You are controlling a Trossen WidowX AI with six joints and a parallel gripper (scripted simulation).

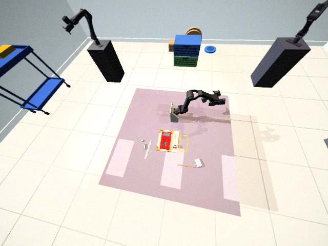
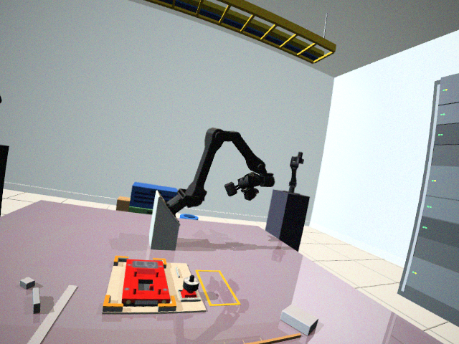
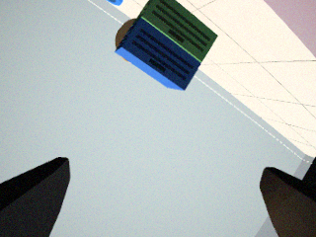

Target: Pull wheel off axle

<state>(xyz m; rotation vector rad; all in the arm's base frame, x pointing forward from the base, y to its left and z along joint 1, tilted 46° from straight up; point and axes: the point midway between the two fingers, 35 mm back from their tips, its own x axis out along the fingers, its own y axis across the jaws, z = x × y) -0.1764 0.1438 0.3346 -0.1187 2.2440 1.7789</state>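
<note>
The black wheel is 57 cm ahead of my gripper tip, 30 cm to the right of it and 22 cm below it. Also, from my gripper tip: thin orange stick (75 cm ahead, 26 cm below, 17 cm to the right); then upright axle (57 cm ahead, 30 cm to the right, 23 cm below); then white strip (64 cm ahead, 59 cm to the right, 26 cm below).
</note>
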